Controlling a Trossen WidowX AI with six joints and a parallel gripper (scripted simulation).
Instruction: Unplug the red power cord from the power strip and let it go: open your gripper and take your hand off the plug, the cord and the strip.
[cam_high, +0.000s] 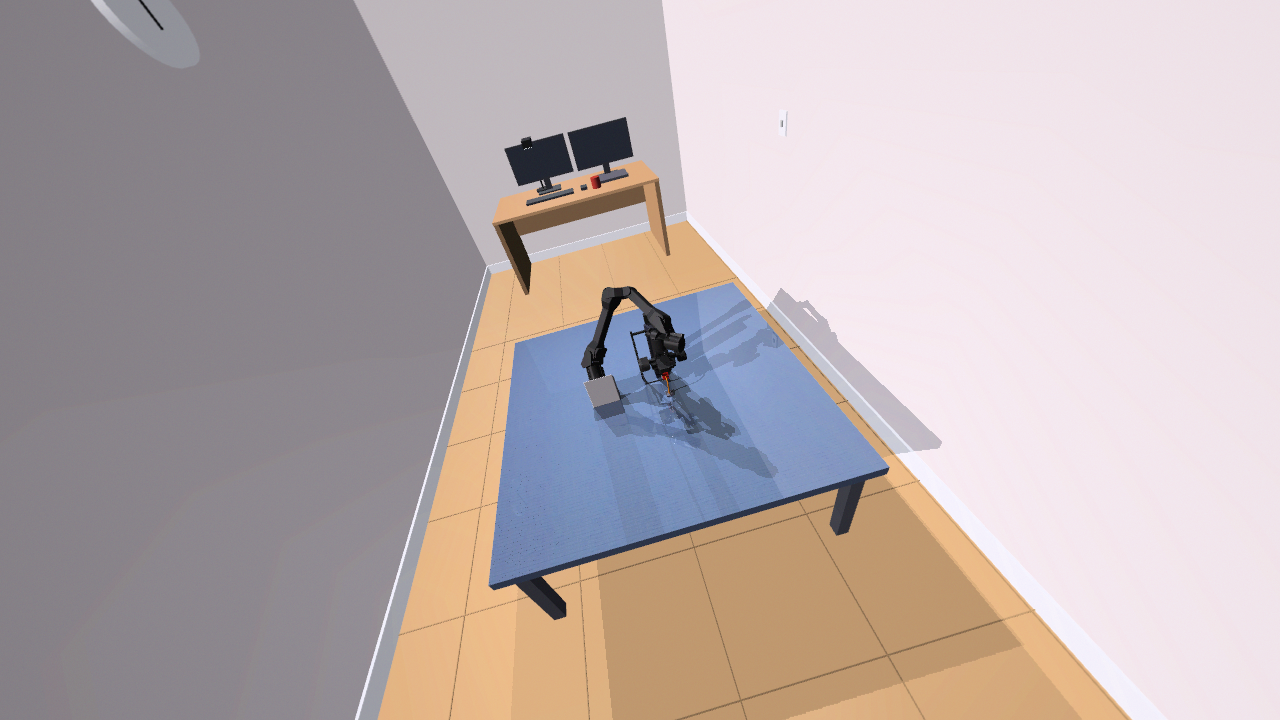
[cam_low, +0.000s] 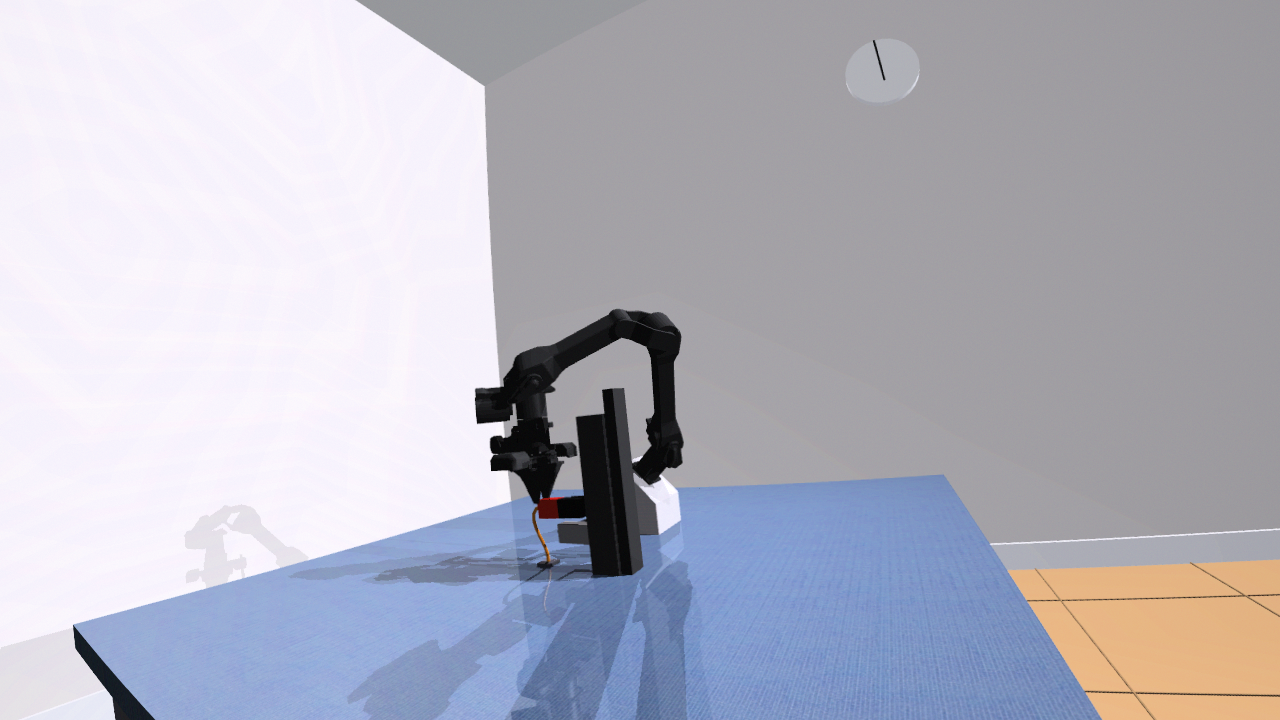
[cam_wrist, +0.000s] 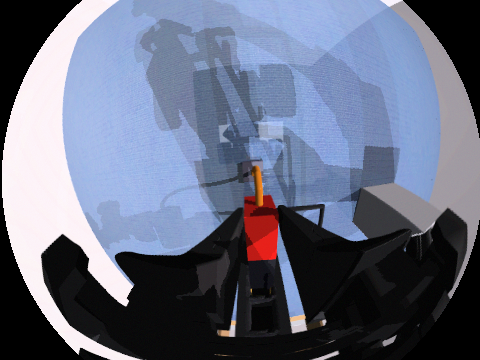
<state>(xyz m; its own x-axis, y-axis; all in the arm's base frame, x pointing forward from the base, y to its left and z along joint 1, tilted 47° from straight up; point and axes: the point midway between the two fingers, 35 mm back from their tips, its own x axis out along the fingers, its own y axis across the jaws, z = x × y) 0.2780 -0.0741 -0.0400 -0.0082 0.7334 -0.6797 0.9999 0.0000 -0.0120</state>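
My gripper tip is now 4 cm to the right of the red plug.
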